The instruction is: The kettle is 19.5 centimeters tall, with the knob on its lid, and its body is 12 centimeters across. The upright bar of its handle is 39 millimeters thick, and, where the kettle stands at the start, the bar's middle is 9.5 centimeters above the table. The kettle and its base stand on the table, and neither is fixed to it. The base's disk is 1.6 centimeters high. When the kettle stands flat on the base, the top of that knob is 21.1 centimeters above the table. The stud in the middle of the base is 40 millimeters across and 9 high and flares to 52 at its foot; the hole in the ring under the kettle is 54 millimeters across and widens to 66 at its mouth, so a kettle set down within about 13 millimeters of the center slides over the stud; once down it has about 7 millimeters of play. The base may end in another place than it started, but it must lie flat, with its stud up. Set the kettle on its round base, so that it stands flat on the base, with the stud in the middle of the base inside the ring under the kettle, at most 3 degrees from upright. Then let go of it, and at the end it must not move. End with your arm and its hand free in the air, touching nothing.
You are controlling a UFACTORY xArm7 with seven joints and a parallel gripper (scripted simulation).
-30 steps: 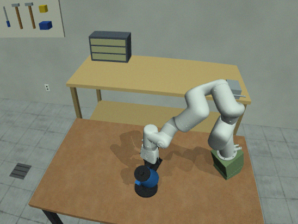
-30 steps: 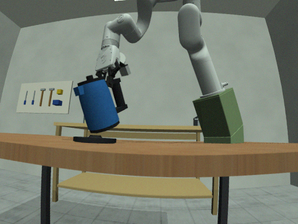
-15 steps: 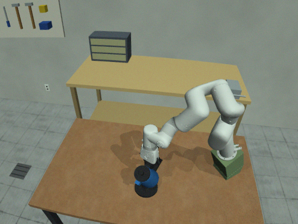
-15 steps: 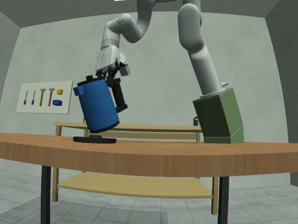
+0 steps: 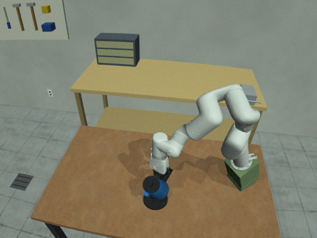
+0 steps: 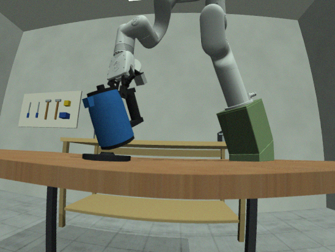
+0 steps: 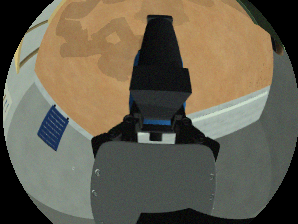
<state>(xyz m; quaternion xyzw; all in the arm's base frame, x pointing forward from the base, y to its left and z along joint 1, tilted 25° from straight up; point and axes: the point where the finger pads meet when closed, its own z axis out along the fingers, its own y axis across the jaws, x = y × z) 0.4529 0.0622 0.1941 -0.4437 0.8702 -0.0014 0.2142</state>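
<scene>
Now: the blue kettle 7 cm below my hand. Also, from my hand: round black base: 22 cm below, 2 cm to the left, 2 cm ahead.
</scene>
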